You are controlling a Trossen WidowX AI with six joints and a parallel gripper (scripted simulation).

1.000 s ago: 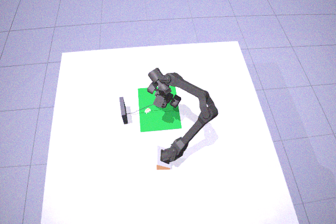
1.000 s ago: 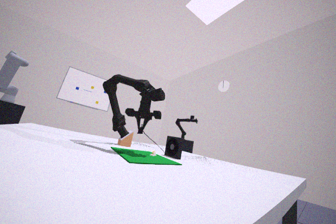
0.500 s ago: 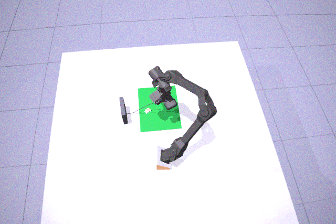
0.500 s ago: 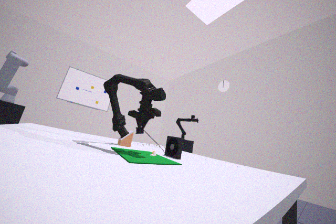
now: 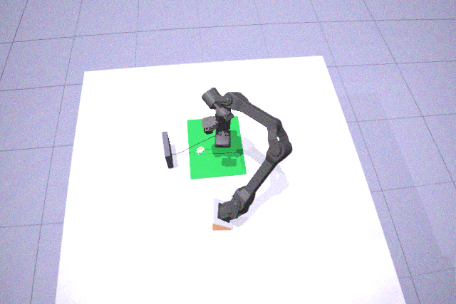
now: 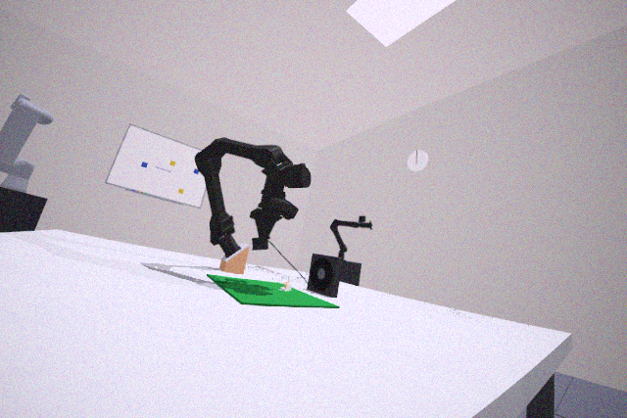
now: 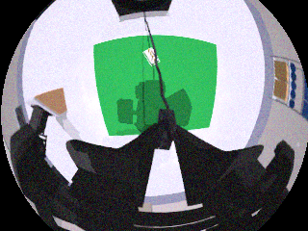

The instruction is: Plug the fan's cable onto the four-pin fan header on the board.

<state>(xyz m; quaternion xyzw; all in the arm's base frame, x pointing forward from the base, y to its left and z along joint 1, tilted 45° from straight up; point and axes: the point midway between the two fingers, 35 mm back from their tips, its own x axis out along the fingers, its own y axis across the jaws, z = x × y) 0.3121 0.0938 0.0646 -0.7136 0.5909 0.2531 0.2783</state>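
Right now my gripper tip is 1 cm to the left of the dark plug and 1 cm above it. The rest, counted from my gripper tip: black fan 23 cm to the left, 6 cm below, 6 cm behind; then four-pin header 12 cm below, 10 cm to the left, 2 cm behind; then green board 14 cm below, 3 cm to the left, 1 cm ahead.
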